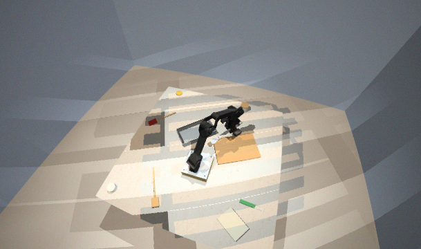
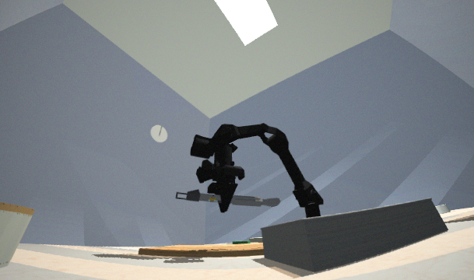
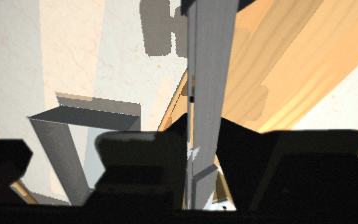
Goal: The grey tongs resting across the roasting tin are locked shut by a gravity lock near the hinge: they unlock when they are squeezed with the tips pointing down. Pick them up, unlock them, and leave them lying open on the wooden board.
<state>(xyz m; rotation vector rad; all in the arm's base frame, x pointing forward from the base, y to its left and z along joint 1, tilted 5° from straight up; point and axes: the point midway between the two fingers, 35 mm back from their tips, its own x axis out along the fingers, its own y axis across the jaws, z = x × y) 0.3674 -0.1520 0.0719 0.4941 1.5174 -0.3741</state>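
My gripper tip is 6 cm past the wooden board, 9 cm to the left of it and 10 cm above it. The rest, counted from my gripper tip: green-handled knife: 46 cm behind, 33 cm to the right, 10 cm below; then pale square pad: 62 cm behind, 23 cm to the right, 10 cm below; then grey roasting tin: 4 cm behind, 28 cm to the left, 8 cm below.
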